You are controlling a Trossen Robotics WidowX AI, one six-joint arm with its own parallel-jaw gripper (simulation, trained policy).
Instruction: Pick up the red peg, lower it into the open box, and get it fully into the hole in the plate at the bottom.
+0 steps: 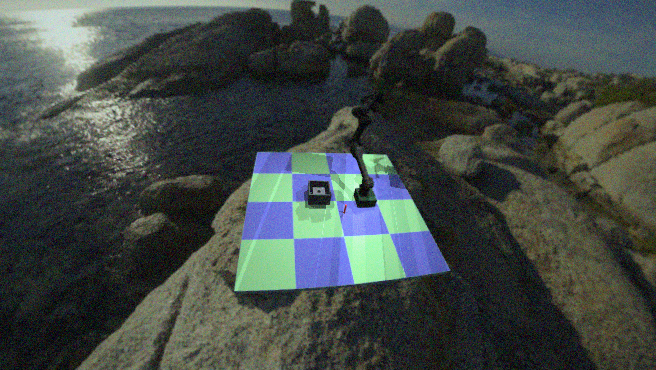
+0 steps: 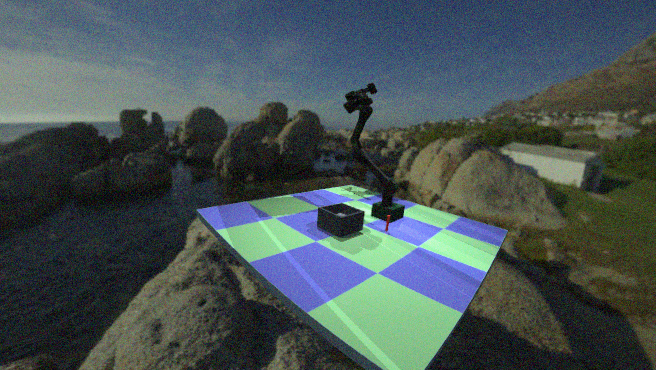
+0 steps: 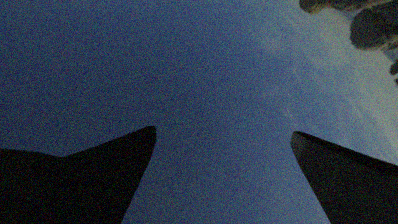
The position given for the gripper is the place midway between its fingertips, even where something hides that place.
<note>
In view: the gripper [image 3: 223, 135] and a dark box [image 2: 327, 219].
Image 3 misses the dark box: it is out of frame.
</note>
